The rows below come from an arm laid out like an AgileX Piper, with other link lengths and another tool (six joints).
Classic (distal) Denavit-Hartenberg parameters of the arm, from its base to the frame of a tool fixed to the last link. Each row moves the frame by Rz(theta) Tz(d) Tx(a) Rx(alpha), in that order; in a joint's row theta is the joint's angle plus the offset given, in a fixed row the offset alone. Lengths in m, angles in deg.
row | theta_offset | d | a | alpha
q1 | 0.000 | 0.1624 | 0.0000 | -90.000
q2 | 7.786 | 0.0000 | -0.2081 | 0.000
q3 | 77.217 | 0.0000 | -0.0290 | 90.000
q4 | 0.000 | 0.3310 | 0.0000 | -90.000
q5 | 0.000 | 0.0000 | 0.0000 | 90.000
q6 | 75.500 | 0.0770 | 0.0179 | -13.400
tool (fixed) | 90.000 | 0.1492 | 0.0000 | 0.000
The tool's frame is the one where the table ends.
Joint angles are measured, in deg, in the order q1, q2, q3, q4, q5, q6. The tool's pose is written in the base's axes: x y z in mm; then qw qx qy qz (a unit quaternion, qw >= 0). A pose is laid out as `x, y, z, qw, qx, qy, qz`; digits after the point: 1 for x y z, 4 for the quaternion.
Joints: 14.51 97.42 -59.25 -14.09 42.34 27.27
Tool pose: 431.3, 90.8, 1.8, 0.0498, 0.9597, 0.1010, 0.2574
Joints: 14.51 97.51 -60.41 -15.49 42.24 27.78
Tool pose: 439.6, 89.7, 9.7, 0.0561, 0.9558, 0.1043, 0.2692
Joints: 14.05 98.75 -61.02 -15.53 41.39 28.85
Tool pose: 443.8, 87.1, 5.7, 0.0554, 0.9564, 0.0926, 0.2712
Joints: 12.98 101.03 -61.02 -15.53 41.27 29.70
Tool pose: 439.6, 77.1, -11.8, 0.0600, 0.9623, 0.0786, 0.2533
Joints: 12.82 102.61 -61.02 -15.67 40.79 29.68
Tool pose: 436.7, 75.3, -23.4, 0.0616, 0.9645, 0.0802, 0.2440
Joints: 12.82 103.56 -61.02 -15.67 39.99 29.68
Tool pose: 436.2, 75.9, -29.6, 0.0604, 0.9648, 0.0816, 0.2424
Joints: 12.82 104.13 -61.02 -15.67 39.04 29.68
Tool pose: 437.5, 77.1, -32.7, 0.0582, 0.9642, 0.0827, 0.2452
